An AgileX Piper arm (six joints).
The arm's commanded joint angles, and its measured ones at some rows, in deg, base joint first. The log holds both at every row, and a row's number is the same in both.
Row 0, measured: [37.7 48.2 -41.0 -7.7 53.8 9.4]
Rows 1 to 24, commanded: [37.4 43.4 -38.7 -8.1 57.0 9.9]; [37.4 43.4 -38.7 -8.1 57.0 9.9]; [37.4 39.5 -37.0 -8.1 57.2 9.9]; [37.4 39.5 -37.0 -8.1 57.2 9.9]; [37.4 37.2 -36.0 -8.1 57.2 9.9]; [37.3 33.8 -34.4 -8.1 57.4 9.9]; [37.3 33.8 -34.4 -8.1 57.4 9.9]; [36.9 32.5 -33.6 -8.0 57.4 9.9]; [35.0 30.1 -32.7 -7.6 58.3 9.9]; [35.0 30.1 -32.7 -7.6 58.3 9.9]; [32.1 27.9 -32.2 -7.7 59.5 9.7]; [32.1 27.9 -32.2 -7.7 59.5 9.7]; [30.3 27.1 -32.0 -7.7 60.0 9.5]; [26.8 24.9 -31.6 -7.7 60.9 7.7]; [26.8 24.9 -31.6 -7.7 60.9 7.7]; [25.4 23.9 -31.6 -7.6 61.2 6.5]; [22.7 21.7 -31.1 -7.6 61.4 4.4]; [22.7 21.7 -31.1 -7.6 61.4 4.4]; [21.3 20.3 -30.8 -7.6 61.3 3.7]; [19.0 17.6 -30.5 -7.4 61.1 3.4]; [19.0 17.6 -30.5 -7.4 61.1 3.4]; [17.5 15.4 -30.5 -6.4 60.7 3.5]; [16.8 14.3 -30.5 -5.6 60.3 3.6]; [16.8 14.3 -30.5 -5.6 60.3 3.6]
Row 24, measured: [19.0 17.1 -30.8 -7.1 61.0 4.4]
